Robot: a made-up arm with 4 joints.
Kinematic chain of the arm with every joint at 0, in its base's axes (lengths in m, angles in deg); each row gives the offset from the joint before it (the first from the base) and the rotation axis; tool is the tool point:
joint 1: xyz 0 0 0.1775 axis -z
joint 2: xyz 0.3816 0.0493 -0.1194 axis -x
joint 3: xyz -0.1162 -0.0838 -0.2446 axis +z
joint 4: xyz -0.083 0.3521 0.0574 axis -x
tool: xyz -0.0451 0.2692 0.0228
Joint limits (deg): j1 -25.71..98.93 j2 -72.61..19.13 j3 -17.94..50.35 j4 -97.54..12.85
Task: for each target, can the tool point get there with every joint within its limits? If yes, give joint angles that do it. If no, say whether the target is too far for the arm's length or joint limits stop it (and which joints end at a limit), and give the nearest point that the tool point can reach.
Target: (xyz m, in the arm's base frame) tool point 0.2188 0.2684 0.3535
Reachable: yes | joints 6.45 -40.87 -6.30 -64.20
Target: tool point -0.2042 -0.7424 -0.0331
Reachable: no: joint limits stop it (at a limit: joint 1, joint 2, joint 3, joint 4) | nearest point 0.0096 -0.2385 0.3058 | short by 0.644 m
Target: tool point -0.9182 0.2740 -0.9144
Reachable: no: too far | nearest point -0.3034 0.2061 -0.2729 | short by 0.891 m
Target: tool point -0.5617 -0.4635 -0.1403
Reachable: no: joint limits stop it (at a limit: joint 1, joint 2, joint 3, joint 4) | nearest point -0.3411 0.0320 -0.2241 | short by 0.549 m
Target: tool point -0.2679 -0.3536 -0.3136
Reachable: no: joint limits stop it (at a limit: joint 1, joint 2, joint 3, joint 4) | nearest point -0.3411 0.0320 -0.2241 | short by 0.403 m
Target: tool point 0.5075 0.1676 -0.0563
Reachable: yes | joints 74.65 -3.58 15.89 -4.27
